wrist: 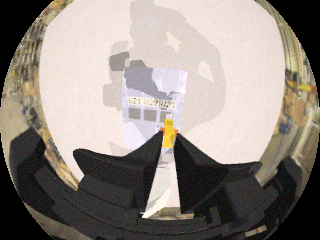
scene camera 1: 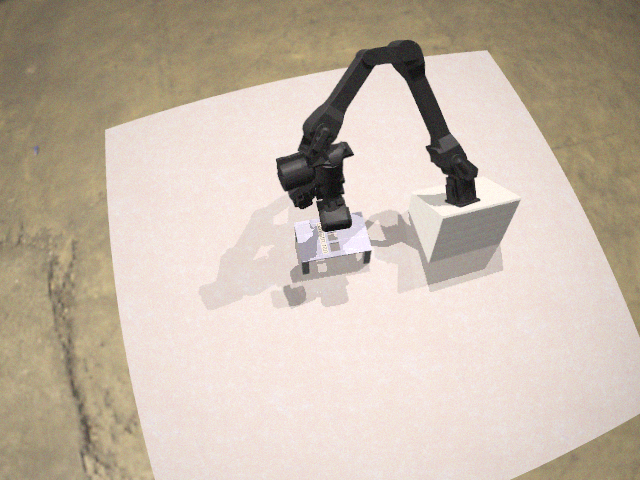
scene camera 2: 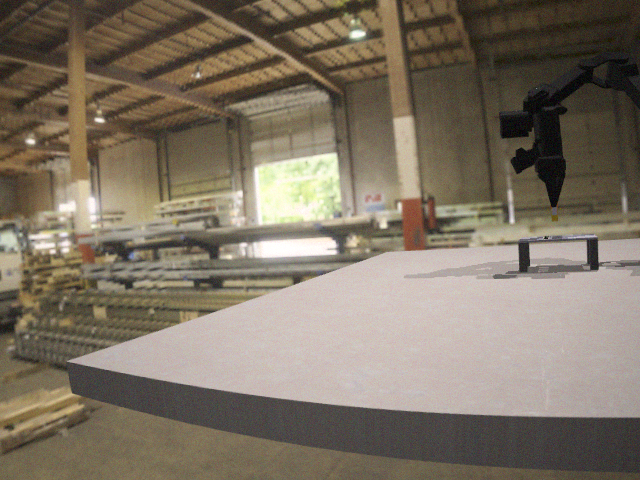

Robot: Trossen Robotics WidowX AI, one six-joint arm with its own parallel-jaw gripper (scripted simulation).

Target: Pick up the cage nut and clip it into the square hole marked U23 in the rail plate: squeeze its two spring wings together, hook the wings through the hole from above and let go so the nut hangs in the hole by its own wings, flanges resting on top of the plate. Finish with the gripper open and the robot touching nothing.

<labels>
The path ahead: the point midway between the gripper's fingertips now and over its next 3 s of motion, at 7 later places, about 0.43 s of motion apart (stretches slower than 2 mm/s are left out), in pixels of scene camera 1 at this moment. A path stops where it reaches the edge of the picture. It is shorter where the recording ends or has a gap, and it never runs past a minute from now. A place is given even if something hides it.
My gripper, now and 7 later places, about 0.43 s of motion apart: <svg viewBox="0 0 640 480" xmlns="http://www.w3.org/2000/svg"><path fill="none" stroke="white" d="M328 211L329 216L328 220L329 222L330 222L330 222L329 222L329 222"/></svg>
</labels>
